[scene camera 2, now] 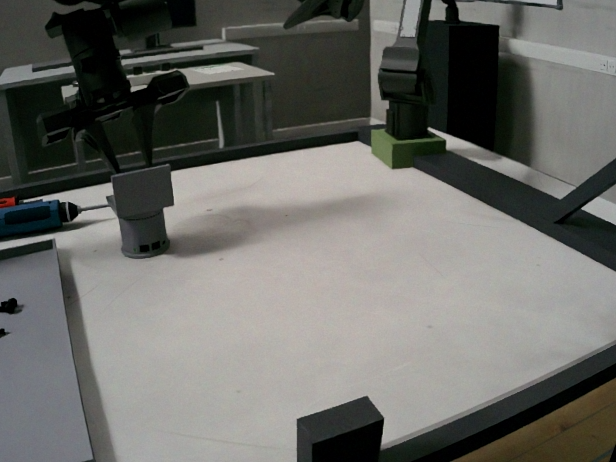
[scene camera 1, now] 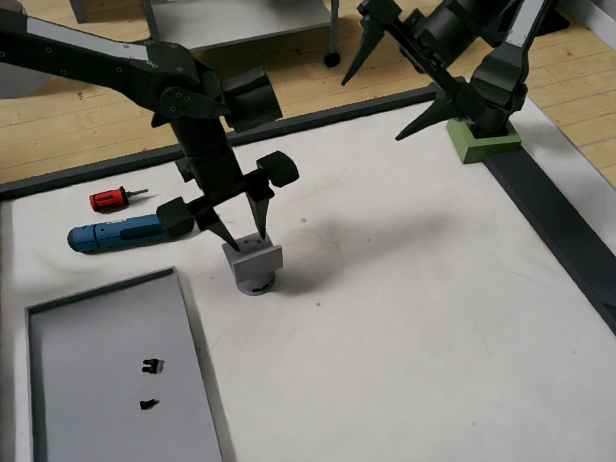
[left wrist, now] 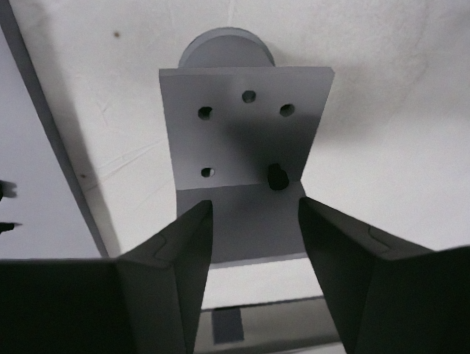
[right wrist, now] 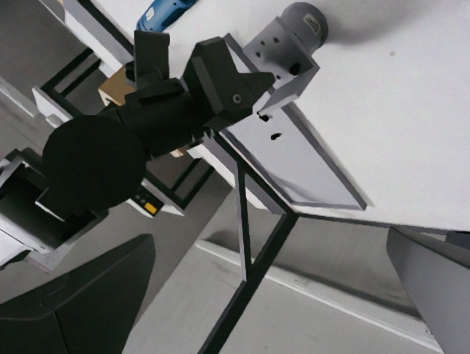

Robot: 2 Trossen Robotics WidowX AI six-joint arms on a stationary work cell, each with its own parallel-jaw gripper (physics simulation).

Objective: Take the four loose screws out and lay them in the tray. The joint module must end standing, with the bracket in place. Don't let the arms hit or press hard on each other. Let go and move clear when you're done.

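Places are measured from the left arm's base along level axes (x right, y ahead, z up), in centimetres.
Pixels of known places: left gripper, fingertip midpoint: (scene camera 2: 135,173) (scene camera 1: 250,244) (left wrist: 255,209) (right wrist: 265,83); right gripper, fingertip midpoint: (scene camera 2: 255,6) (scene camera 1: 369,113) (right wrist: 269,241); right arm's base, origin of the base link: (scene camera 2: 408,134) (scene camera 1: 485,125).
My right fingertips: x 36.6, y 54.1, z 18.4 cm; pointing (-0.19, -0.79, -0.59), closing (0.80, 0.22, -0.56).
Ahead of a thing's pixels: the offset from my right fingertips to its top centre. "pt": to the spot under its first point.
The grey joint module {dz -21.7, dx -7.0, dy -14.8 cm} (scene camera 1: 256,287) (scene camera 2: 145,235) (left wrist: 227,50) (right wrist: 306,25) stands upright with the L-shaped bracket (scene camera 1: 257,263) (scene camera 2: 142,190) (left wrist: 240,220) on top. One black screw {dz -20.3, dx -4.6, dy -13.8 cm} (left wrist: 277,177) (right wrist: 295,68) sits in a bracket hole near the bend; other holes are empty. Three screws lie in the grey tray {dz -26.5, dx -2.7, dy -41.6 cm} (scene camera 1: 90,345) (right wrist: 300,170): two side by side {pt dz -26.7, dx -6.0, dy -34.7 cm} (scene camera 1: 150,366) and a single screw {dz -26.6, dx -2.3, dy -37.9 cm} (scene camera 1: 148,404). My left gripper (scene camera 1: 250,243) (scene camera 2: 134,169) (left wrist: 255,209) is partly open and empty, fingertips close over the bracket. My right gripper (scene camera 1: 370,111) (right wrist: 269,241) is wide open and empty, raised at the back right.
A blue power screwdriver {dz -24.0, dx -25.5, dy -21.5 cm} (scene camera 1: 117,235) (scene camera 2: 30,217) (right wrist: 162,12) lies behind the tray, partly behind the left gripper in scene camera 1. A red screwdriver {dz -25.1, dx -34.7, dy -20.6 cm} (scene camera 1: 107,200) lies behind it. The right arm's green base block (scene camera 1: 490,147) (scene camera 2: 407,150) is at the back right corner. Dark rails edge the table.
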